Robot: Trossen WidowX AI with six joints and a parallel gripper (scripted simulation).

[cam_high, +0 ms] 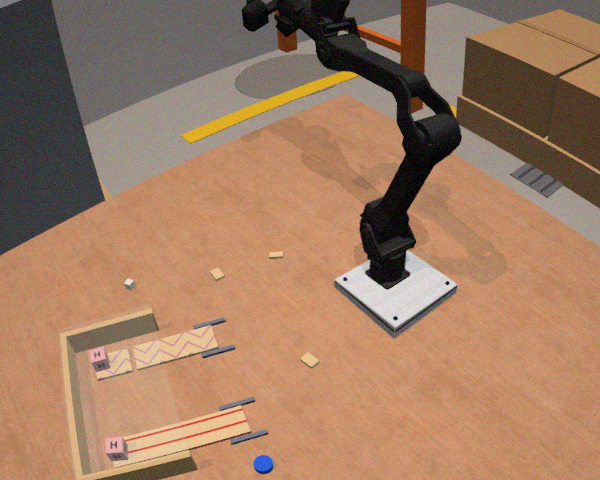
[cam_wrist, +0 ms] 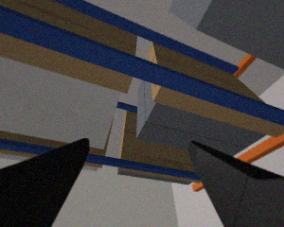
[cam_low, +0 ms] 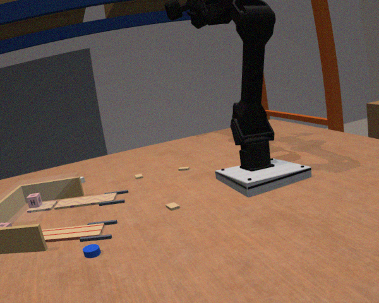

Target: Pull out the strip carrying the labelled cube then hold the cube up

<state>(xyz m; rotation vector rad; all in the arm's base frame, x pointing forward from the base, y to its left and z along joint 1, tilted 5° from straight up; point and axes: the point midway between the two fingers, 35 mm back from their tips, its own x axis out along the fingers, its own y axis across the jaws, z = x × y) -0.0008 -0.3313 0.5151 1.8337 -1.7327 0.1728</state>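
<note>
Right now the blue disc is 57 cm to the left of my gripper tip, 52 cm below it and 44 cm ahead of it. Round my gripper tip: white cube: 52 cm below, 43 cm ahead, 7 cm to the left.
</note>
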